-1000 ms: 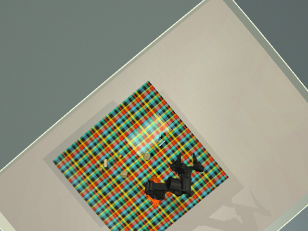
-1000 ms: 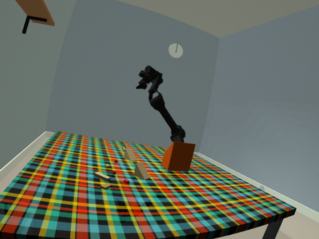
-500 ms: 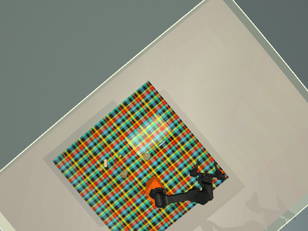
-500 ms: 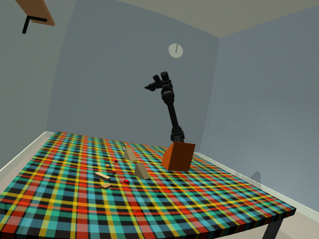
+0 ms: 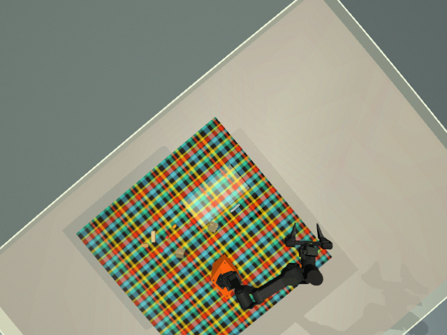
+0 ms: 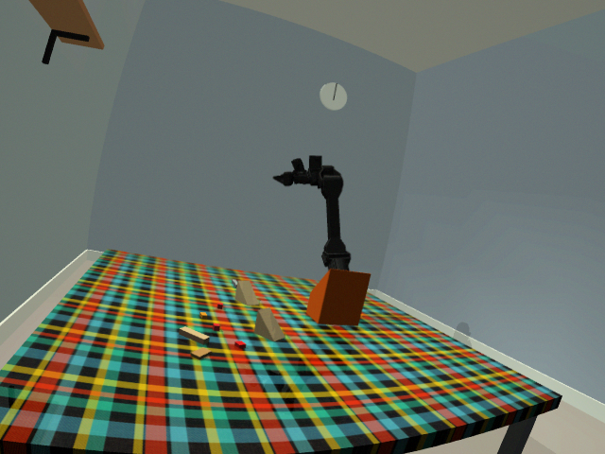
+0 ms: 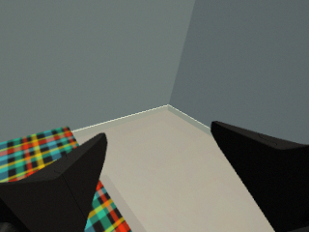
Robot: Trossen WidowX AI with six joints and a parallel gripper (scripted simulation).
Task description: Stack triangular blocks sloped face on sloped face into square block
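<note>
Now: gripper tip 220 mm short of the triangular block, 720 mm to the right of it and 460 mm above it. Round my gripper tip: orange cube (380 mm ahead, 630 mm to the left, 470 mm below).
</note>
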